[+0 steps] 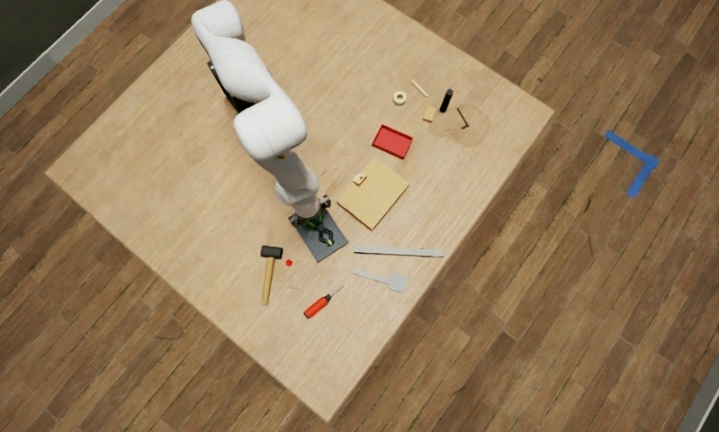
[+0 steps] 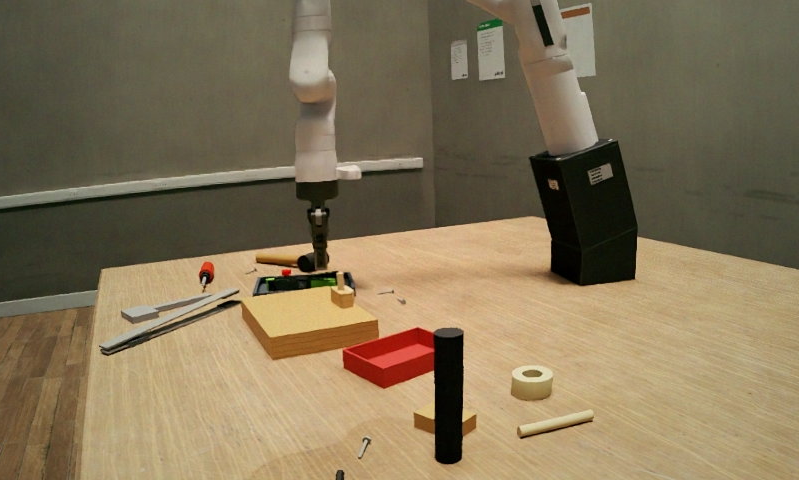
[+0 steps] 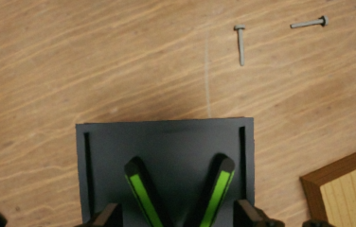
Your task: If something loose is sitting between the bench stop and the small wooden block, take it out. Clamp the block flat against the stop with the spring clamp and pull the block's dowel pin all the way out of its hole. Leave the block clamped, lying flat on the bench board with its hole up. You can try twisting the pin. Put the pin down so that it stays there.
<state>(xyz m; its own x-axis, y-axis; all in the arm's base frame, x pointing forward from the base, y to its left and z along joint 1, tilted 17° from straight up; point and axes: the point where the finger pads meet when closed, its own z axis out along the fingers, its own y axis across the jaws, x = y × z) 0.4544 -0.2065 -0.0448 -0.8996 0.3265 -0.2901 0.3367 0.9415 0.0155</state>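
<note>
Now: hand 30 mm short of the grey tray, 20 mm to the left of it and 50 mm above it. Round my hand: wooden block 50 mm ahead, 200 mm to the left, 20 mm below; then tan bench board 100 mm ahead, 190 mm to the left, 30 mm below; then dowel pin 50 mm ahead, 200 mm to the left.
</note>
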